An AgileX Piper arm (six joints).
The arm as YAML. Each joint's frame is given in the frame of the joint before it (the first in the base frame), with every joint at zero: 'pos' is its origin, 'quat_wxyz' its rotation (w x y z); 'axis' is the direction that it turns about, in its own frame. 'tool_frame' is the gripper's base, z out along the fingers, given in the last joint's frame.
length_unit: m
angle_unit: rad
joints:
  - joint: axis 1
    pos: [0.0, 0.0, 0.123]
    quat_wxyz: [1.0, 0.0, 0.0, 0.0]
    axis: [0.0, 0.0, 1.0]
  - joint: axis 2
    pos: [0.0, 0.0, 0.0]
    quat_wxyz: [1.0, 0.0, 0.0, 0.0]
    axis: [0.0, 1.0, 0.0]
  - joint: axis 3
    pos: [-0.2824, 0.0, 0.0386]
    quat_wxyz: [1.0, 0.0, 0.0, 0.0]
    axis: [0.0, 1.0, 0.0]
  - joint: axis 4
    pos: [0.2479, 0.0, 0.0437]
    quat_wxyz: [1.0, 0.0, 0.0, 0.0]
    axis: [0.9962, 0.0, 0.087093]
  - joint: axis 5
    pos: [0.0, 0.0, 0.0]
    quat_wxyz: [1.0, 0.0, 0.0, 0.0]
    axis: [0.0, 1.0, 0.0]
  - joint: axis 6
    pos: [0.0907, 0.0, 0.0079]
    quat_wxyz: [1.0, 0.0, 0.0, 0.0]
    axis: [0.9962, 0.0, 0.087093]
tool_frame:
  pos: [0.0, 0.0, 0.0]
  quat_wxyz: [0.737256, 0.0, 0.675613, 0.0]
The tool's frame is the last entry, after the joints.
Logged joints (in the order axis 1, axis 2, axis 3, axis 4, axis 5, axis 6), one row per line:
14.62, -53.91, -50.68, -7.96, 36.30, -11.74
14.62, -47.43, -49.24, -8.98, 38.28, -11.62
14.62, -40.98, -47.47, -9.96, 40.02, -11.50
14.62, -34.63, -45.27, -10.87, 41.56, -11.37
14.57, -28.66, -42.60, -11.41, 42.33, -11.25
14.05, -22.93, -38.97, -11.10, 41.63, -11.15
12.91, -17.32, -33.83, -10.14, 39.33, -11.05
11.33, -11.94, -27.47, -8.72, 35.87, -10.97
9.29, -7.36, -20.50, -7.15, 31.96, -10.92
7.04, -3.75, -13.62, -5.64, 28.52, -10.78
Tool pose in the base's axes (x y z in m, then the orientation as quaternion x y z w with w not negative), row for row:
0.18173, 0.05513, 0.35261, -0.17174, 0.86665, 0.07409, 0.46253
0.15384, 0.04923, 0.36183, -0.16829, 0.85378, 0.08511, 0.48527
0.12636, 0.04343, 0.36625, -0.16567, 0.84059, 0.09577, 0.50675
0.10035, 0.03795, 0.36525, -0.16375, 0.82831, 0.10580, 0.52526
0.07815, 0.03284, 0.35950, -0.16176, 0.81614, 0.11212, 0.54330
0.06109, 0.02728, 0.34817, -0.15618, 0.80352, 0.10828, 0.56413
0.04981, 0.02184, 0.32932, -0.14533, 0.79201, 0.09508, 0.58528
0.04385, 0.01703, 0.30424, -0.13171, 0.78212, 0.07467, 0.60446
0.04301, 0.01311, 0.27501, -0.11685, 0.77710, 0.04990, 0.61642
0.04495, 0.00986, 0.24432, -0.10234, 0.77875, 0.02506, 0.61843
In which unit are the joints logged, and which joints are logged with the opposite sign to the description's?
The joints are logged in degrees. Opposite sign: axis 2, axis 4.
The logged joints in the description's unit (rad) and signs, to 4 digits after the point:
0.2552, 0.9409, -0.8845, 0.1389, 0.6336, -0.2049
0.2552, 0.8278, -0.8594, 0.1567, 0.6681, -0.2028
0.2552, 0.7152, -0.8285, 0.1738, 0.6985, -0.2007
0.2552, 0.6044, -0.7901, 0.1897, 0.7254, -0.1984
0.2543, 0.5002, -0.7435, 0.1991, 0.7388, -0.1963
0.2452, 0.4002, -0.6802, 0.1937, 0.7266, -0.1946
0.2253, 0.3023, -0.5904, 0.1770, 0.6864, -0.1929
0.1977, 0.2084, -0.4794, 0.1522, 0.6260, -0.1915
0.1621, 0.1285, -0.3578, 0.1248, 0.5578, -0.1906
0.1229, 0.0654, -0.2377, 0.0984, 0.4978, -0.1881

